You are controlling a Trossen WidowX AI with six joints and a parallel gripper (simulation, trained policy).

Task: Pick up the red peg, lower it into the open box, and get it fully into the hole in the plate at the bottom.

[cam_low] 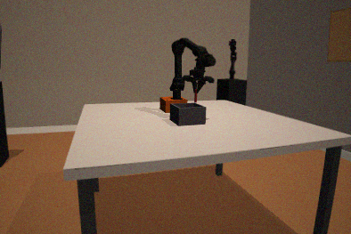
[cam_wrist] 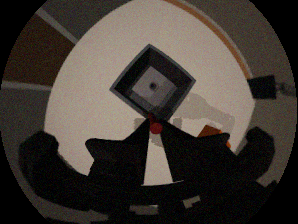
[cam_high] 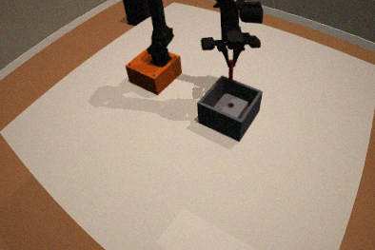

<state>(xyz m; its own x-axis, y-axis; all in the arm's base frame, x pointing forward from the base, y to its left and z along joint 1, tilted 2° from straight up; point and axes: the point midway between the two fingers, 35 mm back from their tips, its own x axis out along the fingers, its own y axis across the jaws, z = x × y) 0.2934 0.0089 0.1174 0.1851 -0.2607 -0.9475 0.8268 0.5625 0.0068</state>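
Right now the grey plate is 12 cm below my gripper tip, 7 cm to the right of it and 3 cm ahead of it. Round my gripper tip: red peg 2 cm below; then dark box 14 cm below, 7 cm to the right, 3 cm ahead.
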